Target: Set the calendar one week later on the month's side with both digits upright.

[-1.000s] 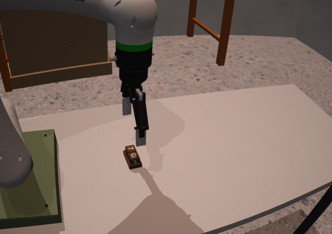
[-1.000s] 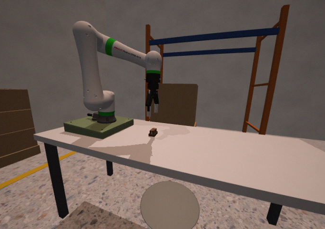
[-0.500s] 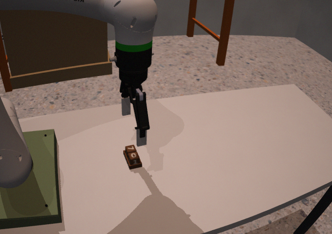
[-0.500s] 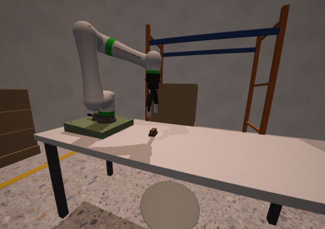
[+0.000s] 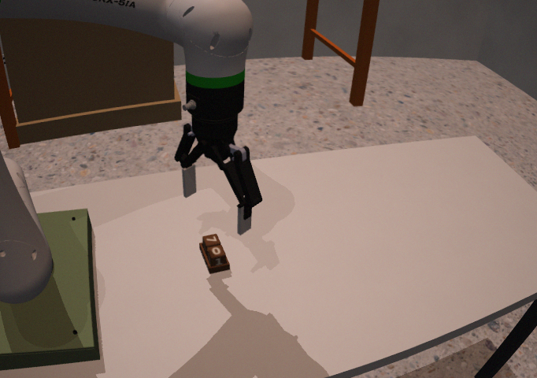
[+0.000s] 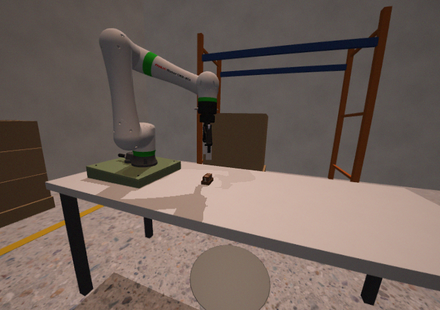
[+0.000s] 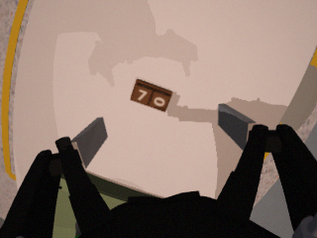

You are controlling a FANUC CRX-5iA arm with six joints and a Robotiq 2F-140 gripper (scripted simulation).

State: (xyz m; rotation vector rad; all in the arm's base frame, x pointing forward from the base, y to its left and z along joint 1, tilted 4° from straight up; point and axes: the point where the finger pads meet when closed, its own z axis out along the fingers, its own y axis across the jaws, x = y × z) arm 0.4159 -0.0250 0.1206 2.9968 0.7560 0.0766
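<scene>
My hand is 20 mm to the right of the brown tray and 150 mm above it.
</scene>
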